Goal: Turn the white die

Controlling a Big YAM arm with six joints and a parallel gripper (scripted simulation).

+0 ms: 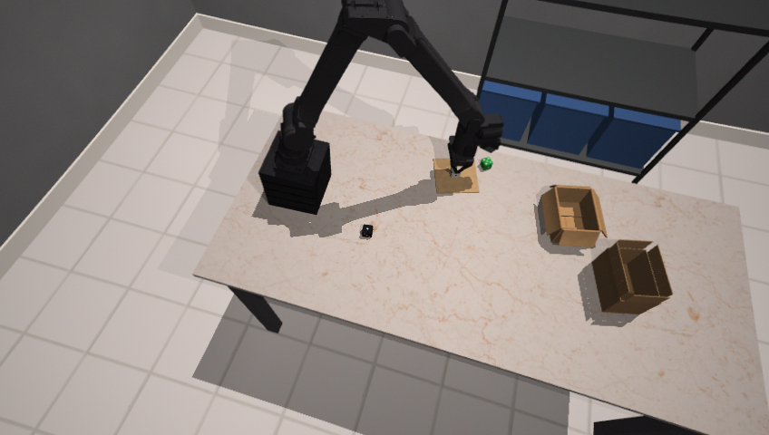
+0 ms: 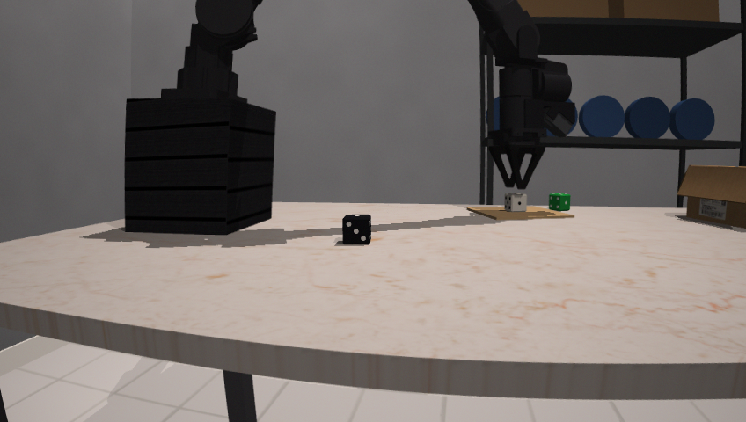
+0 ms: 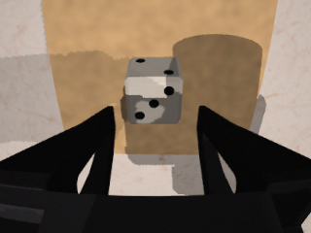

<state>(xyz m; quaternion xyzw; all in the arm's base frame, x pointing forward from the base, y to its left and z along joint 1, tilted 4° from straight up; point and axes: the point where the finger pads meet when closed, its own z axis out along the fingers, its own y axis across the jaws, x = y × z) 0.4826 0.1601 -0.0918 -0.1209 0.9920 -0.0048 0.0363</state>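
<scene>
The mat is 50 mm below my hand. Also, from my hand: black die (240 mm behind, 270 mm to the right, 40 mm below); green die (100 mm ahead, 60 mm to the left, 40 mm below).
</scene>
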